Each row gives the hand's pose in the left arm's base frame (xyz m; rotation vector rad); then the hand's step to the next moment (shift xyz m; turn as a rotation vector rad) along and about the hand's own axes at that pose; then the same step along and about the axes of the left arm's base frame.
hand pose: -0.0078 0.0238 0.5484 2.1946 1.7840 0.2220
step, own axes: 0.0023 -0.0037 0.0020 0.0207 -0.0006 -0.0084
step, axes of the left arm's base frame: -0.0023 0.0026 -0.0033 0.0013 0.0214 0.0063
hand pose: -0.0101 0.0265 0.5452 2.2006 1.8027 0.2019
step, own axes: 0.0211 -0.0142 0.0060 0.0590 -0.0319 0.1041
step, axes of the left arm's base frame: -0.0072 0.0223 -0.0116 0.0124 0.0493 -0.1129
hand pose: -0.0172 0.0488 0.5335 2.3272 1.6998 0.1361
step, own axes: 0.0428 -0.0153 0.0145 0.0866 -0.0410 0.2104
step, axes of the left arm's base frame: 0.0025 0.0427 -0.0211 0.0364 0.0621 -0.2197
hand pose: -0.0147 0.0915 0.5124 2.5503 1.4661 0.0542
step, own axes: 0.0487 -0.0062 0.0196 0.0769 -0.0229 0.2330
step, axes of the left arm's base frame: 0.0220 0.0419 -0.0236 0.0499 0.0415 -0.2377
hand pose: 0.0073 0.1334 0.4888 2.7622 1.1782 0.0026
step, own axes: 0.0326 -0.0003 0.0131 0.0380 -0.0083 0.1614
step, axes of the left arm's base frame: 0.0231 0.0220 -0.0147 0.0294 0.0126 -0.1629
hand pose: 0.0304 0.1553 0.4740 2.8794 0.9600 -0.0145
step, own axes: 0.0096 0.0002 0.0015 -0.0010 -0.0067 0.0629
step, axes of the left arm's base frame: 0.0078 0.0054 -0.0019 -0.0033 -0.0018 -0.0632
